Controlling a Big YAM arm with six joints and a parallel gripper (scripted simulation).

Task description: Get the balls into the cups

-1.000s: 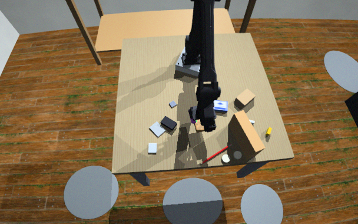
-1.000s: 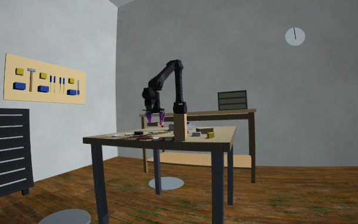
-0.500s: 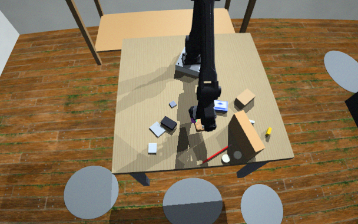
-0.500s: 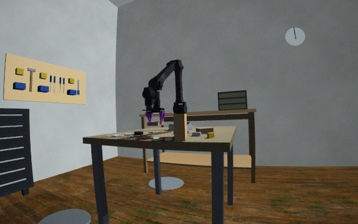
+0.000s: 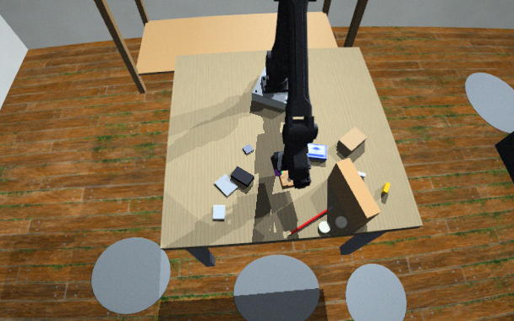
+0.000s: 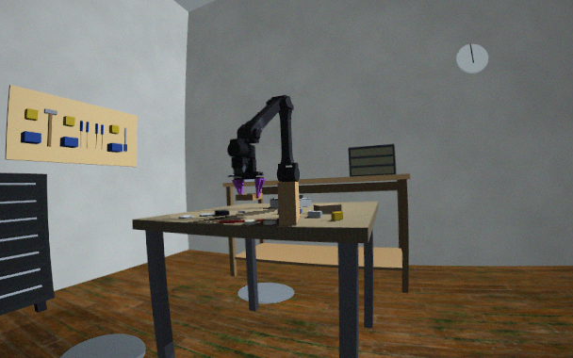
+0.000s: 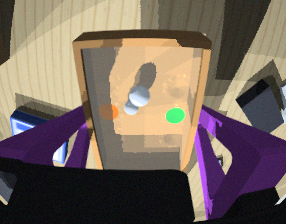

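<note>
The wooden puzzle lies 10 mm below my hand. Also, from my hand: tall wooden block: 100 mm ahead, 200 mm to the left, 20 mm below; then yellow block: 80 mm ahead, 350 mm to the left, 70 mm below; then black box: 40 mm behind, 160 mm to the right, 70 mm below.
</note>
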